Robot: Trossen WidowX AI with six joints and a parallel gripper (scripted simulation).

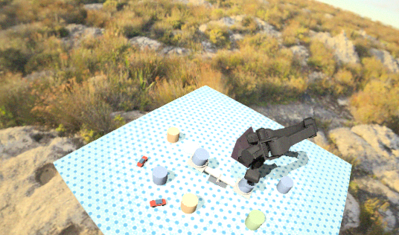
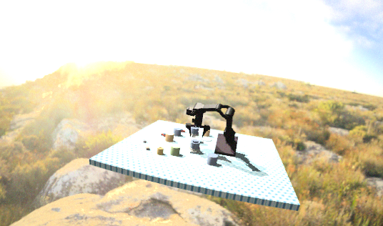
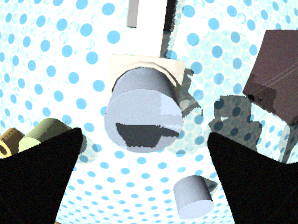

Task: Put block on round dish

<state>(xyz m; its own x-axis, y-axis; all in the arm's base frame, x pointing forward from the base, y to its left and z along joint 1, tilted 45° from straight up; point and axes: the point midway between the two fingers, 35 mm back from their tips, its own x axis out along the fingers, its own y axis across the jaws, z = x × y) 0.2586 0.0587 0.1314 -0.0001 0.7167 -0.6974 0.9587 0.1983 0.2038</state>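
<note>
My gripper tip is 80 mm above the green block. Also, from my gripper tip: grey cup 260 mm to the right, 70 mm ahead, 10 mm below; pale round dish 370 mm to the right, 120 mm below, 40 mm behind; balance beam 130 mm to the right, 80 mm below, 40 mm ahead.
</note>
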